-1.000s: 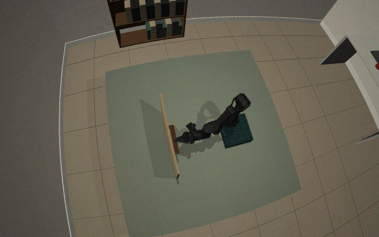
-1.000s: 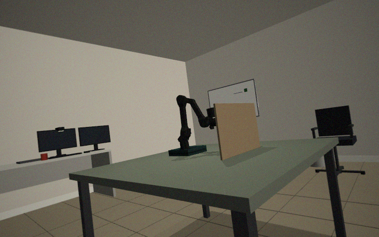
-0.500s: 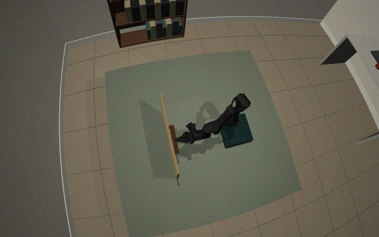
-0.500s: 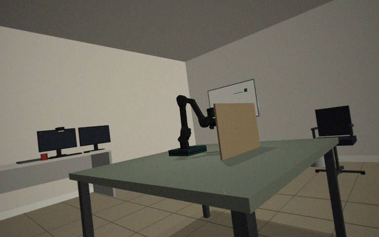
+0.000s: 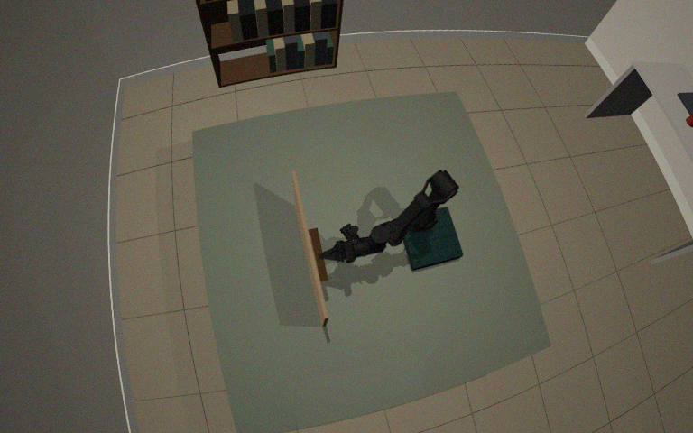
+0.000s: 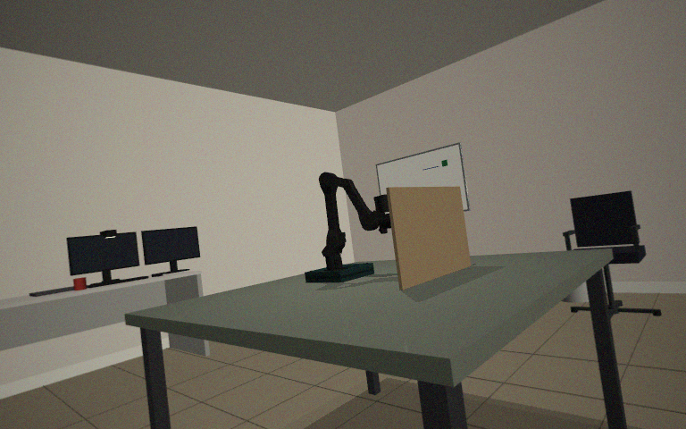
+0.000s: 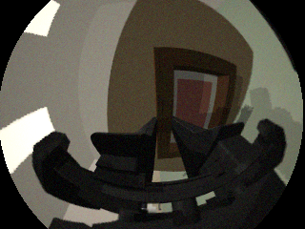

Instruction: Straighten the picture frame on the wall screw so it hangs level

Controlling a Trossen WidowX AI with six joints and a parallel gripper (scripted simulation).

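My gripper tip is 50 mm above the brown picture frame, 20 mm to the left of it and 10 mm short of it. From my gripper tip the other things lie so: tan wall board (60 mm below, 30 mm to the right, 20 mm ahead).
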